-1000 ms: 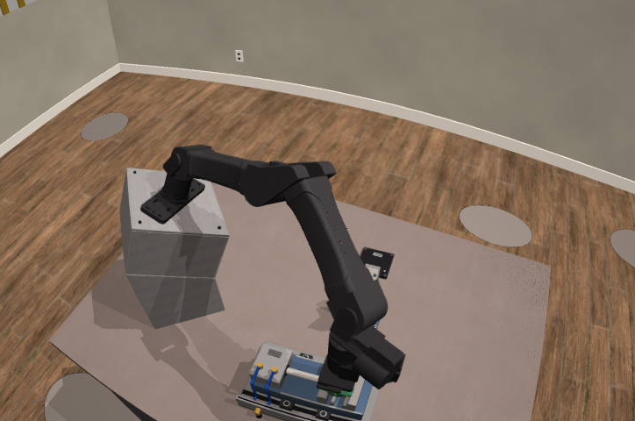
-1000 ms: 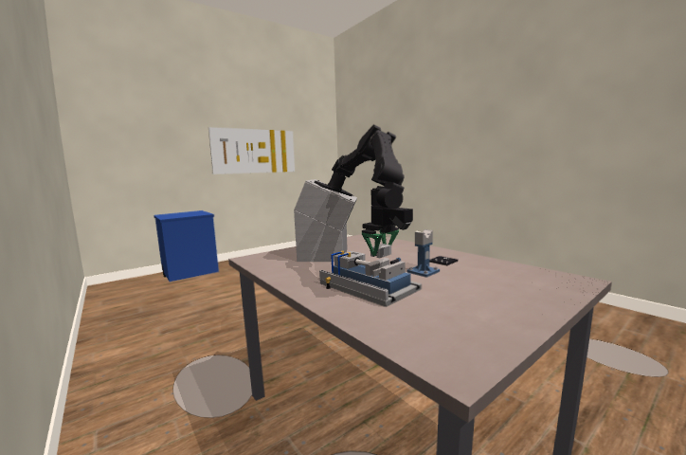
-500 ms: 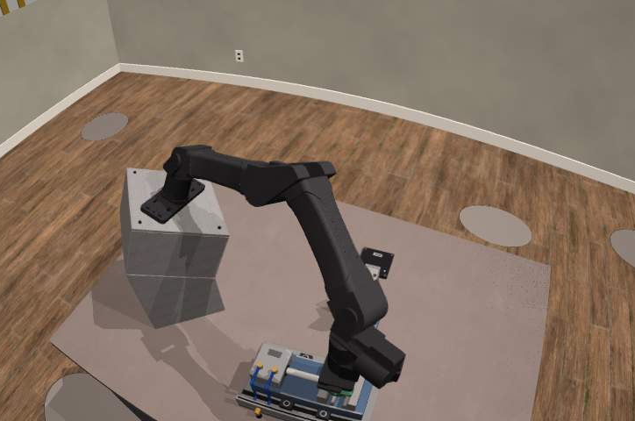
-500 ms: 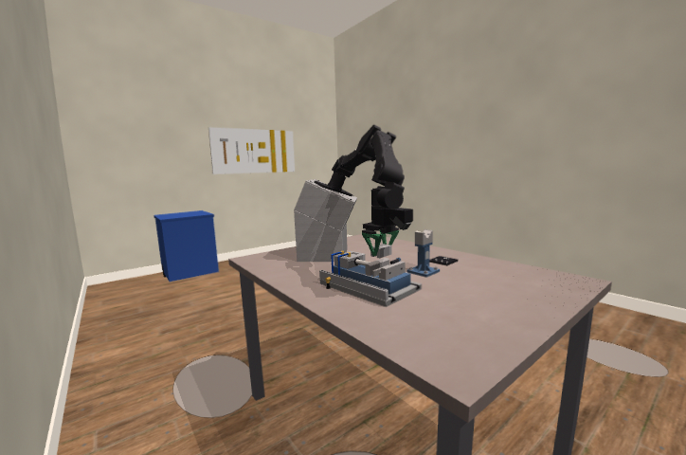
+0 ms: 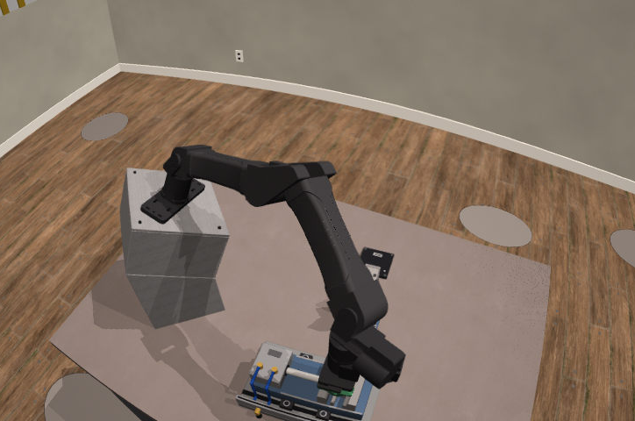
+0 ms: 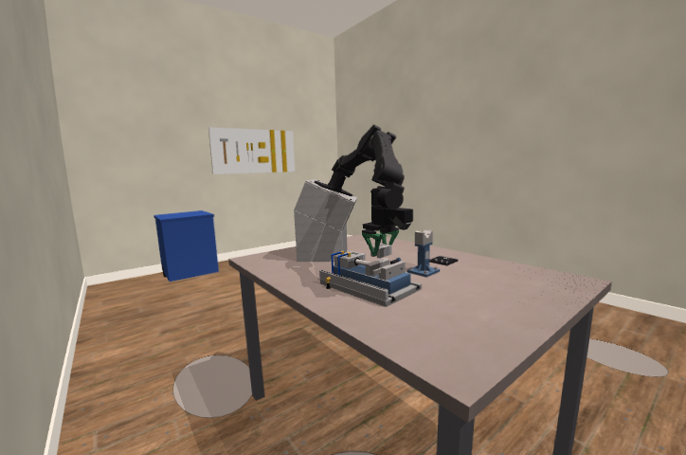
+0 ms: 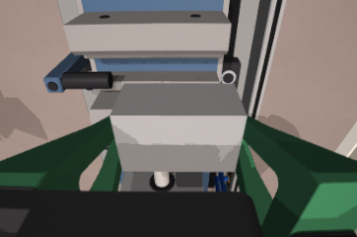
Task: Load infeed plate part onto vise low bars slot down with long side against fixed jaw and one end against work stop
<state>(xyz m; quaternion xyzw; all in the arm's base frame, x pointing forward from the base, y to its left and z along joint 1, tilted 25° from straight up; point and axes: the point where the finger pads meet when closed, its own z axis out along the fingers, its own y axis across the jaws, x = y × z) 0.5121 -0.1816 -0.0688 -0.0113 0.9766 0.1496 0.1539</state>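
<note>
My hand is right at the part. Also, from my hand: work stop rod (7 cm to the left, 5 cm below); then air cylinder (16 cm behind, 1 cm to the left, 6 cm below); then piston rod (8 cm behind, 1 cm to the left, 6 cm below).
</note>
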